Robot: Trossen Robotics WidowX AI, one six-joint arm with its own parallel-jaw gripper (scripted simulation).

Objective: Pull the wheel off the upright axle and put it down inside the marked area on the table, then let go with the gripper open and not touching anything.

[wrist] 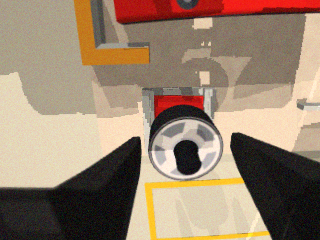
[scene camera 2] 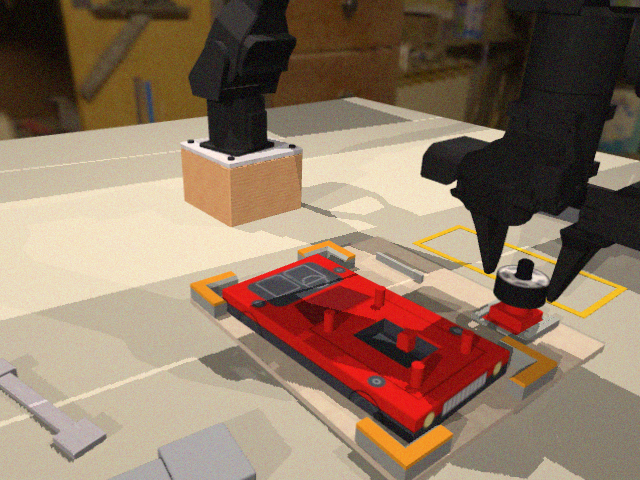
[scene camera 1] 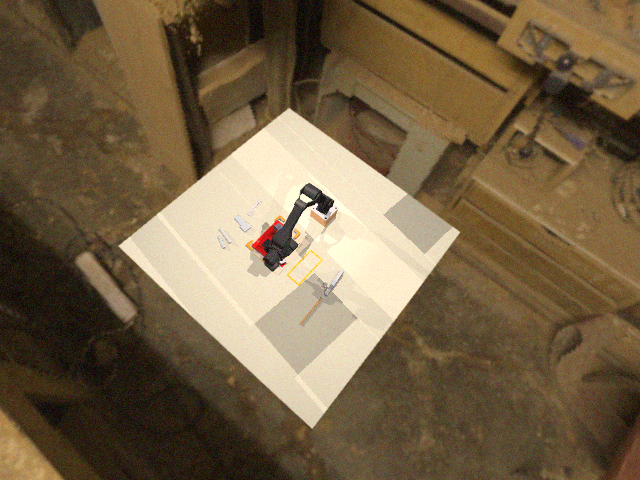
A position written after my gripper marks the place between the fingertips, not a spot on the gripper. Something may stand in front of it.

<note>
In view: my gripper (scene camera 2: 519, 286), a red toy car body (scene camera 2: 409, 368) and a wheel (scene camera 2: 525, 294).
The wheel also shows in the wrist view (wrist: 183, 122). My gripper is seen too in the wrist view (wrist: 185, 141).
</note>
